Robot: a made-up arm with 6 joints. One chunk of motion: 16 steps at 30 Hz.
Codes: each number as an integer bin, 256 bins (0 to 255) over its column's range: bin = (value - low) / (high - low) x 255, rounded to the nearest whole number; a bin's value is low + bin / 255 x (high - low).
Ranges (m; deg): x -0.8..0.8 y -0.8..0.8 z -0.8..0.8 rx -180..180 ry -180..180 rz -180..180
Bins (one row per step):
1: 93 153 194 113 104 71
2: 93 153 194 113 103 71
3: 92 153 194 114 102 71
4: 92 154 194 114 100 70
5: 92 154 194 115 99 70
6: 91 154 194 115 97 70
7: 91 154 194 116 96 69
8: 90 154 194 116 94 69
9: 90 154 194 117 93 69
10: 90 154 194 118 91 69
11: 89 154 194 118 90 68
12: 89 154 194 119 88 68
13: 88 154 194 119 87 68
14: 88 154 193 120 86 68
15: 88 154 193 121 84 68
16: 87 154 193 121 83 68
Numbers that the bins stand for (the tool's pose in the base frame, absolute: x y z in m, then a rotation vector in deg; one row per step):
1: -0.2165 0.1600 0.4173 -20.47 -33.18 -79.76
2: -0.2165 0.1600 0.4173 -20.47 -34.59 -79.76
3: -0.2227 0.1600 0.4173 -19.06 -36.00 -79.76
4: -0.2227 0.1663 0.4173 -19.06 -38.82 -81.18
5: -0.2227 0.1663 0.4173 -17.65 -40.24 -81.18
6: -0.2290 0.1663 0.4173 -17.65 -43.06 -81.18
7: -0.2290 0.1663 0.4173 -16.24 -44.47 -82.59
8: -0.2353 0.1663 0.4173 -16.24 -47.29 -82.59
9: -0.2353 0.1663 0.4173 -14.82 -48.71 -82.59
10: -0.2353 0.1663 0.4173 -13.41 -51.53 -82.59
11: -0.2416 0.1663 0.4173 -13.41 -52.94 -84.00
12: -0.2416 0.1663 0.4173 -12.00 -55.76 -84.00
13: -0.2478 0.1663 0.4173 -12.00 -57.18 -84.00
14: -0.2478 0.1663 0.4110 -10.59 -58.59 -84.00
15: -0.2478 0.1663 0.4110 -9.18 -61.41 -84.00
16: -0.2541 0.1663 0.4110 -9.18 -62.82 -84.00

